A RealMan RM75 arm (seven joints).
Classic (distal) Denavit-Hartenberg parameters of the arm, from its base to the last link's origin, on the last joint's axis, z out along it. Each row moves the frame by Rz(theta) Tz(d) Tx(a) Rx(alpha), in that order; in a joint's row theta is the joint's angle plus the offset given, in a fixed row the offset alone. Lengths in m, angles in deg.
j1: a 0  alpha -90  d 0.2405  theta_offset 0
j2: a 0  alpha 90  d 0  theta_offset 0
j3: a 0  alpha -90  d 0.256  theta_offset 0
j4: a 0  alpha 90  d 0  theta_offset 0
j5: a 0  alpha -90  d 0.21  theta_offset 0
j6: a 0  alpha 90  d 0  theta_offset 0
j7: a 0  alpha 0  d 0.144  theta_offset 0
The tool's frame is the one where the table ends.
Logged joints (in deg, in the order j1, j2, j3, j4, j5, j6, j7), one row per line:
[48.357 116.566 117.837 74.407 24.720 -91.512 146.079]
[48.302 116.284 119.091 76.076 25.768 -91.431 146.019]
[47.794 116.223 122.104 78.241 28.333 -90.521 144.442]
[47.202 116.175 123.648 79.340 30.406 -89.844 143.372]
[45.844 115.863 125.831 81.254 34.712 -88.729 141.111]
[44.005 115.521 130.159 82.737 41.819 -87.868 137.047]
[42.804 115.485 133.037 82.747 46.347 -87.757 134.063]
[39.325 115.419 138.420 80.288 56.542 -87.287 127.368]
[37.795 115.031 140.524 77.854 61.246 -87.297 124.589]
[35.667 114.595 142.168 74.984 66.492 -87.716 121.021]
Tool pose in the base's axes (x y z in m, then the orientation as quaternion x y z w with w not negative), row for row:
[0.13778 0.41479 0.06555 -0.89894 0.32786 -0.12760 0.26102]
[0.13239 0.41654 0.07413 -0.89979 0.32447 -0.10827 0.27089]
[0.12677 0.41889 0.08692 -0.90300 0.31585 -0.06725 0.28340]
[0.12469 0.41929 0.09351 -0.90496 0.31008 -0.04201 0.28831]
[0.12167 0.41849 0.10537 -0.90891 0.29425 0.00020 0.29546]
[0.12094 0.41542 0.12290 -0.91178 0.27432 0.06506 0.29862]
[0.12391 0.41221 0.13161 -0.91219 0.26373 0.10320 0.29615]
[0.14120 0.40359 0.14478 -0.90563 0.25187 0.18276 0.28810]
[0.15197 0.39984 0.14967 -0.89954 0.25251 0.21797 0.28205]
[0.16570 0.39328 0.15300 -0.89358 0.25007 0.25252 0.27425]
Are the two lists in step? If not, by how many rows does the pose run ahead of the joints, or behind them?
They are in step.
